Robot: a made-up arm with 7 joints. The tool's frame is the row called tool.
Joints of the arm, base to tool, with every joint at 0 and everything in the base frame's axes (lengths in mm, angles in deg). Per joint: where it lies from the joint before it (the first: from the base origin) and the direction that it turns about. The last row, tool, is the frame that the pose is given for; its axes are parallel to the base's.
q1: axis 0 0.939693 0.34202 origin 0.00 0.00 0.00
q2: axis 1 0 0 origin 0.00 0.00 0.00
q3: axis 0 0 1 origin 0.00 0.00 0.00
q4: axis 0 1 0 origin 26.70 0.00 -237.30
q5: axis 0 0 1 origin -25.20 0.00 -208.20
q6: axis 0 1 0 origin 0.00 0.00 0.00
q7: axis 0 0 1 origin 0.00 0.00 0.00
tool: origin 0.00 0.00 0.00
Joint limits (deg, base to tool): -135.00..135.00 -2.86..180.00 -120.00..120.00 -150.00..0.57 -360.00..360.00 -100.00..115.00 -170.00..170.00
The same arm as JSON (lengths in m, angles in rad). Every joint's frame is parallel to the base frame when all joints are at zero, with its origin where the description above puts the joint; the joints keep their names.
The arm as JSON. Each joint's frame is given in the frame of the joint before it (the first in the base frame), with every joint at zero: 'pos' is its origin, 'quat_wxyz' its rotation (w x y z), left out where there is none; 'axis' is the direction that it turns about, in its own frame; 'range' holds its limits. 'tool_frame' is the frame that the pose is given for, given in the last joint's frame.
{"length_unit": "m", "angle_unit": "rad", "joints": [
  {"joint": "q1", "pos": [0.0, 0.0, 0.0], "axis": [0.0, 0.9397, 0.342], "range": [-2.3562, 2.3562]},
  {"joint": "q2", "pos": [0.0, 0.0, 0.0], "axis": [1.0, 0.0, 0.0], "range": [-0.0499, 3.1416]},
  {"joint": "q3", "pos": [0.0, 0.0, 0.0], "axis": [0.0, 0.0, 1.0], "range": [-2.0944, 2.0944]},
  {"joint": "q4", "pos": [0.0267, 0.0, -0.2373], "axis": [0.0, 1.0, 0.0], "range": [-2.618, 0.0099]},
  {"joint": "q5", "pos": [-0.0252, 0.0, -0.2082], "axis": [0.0, 0.0, 1.0], "range": [-6.2832, 6.2832]},
  {"joint": "q6", "pos": [0.0, 0.0, 0.0], "axis": [0.0, 1.0, 0.0], "range": [-1.7453, 2.0071]},
  {"joint": "q7", "pos": [0.0, 0.0, 0.0], "axis": [0.0, 0.0, 1.0], "range": [-2.9671, 2.9671]}
], "tool_frame": {"pos": [0.0, 0.0, 0.0]}}

